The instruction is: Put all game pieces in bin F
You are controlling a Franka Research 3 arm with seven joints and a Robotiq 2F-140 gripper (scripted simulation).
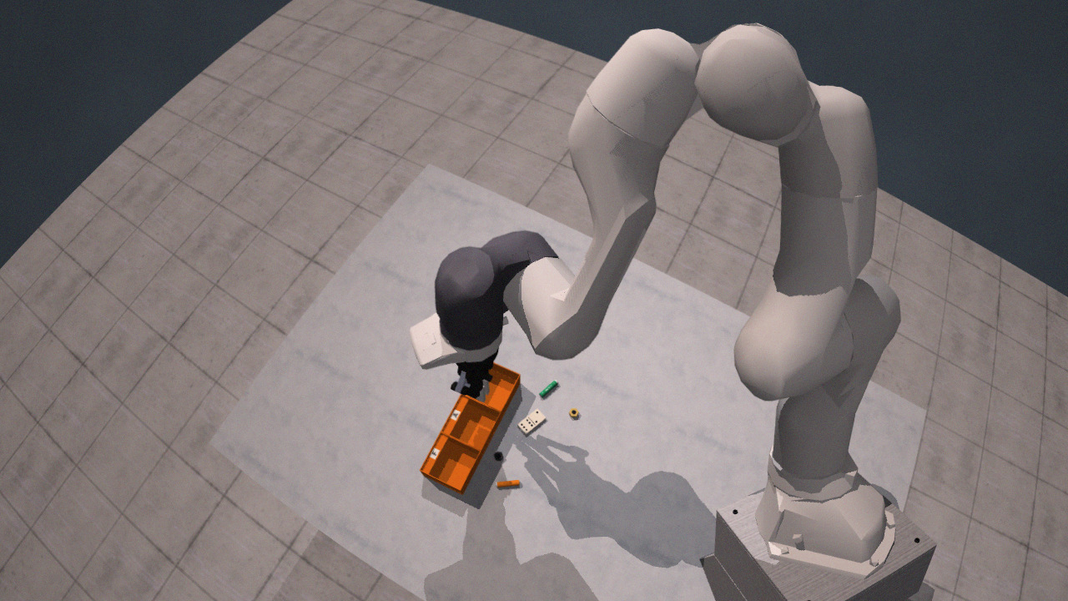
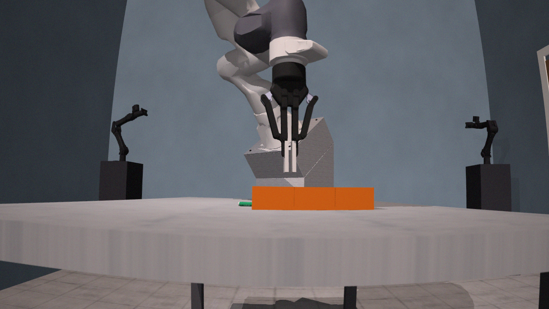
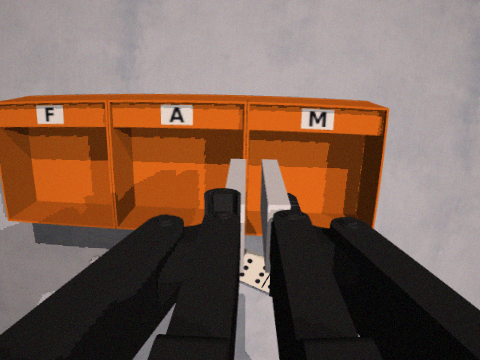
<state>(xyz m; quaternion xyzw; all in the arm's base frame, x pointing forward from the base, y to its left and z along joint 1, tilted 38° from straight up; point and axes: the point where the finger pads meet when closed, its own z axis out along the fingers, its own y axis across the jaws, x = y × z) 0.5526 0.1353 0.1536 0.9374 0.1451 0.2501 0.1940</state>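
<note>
The orange bin lies 90 mm below my hand, 50 mm to the left of it and 10 mm behind it. The rest, counted from my hand: green cylinder 110 mm to the right, 110 mm below, 80 mm behind; then black nut 110 mm below, 80 mm behind, 60 mm to the left; then white domino 110 mm below, 90 mm behind, 30 mm to the right.
</note>
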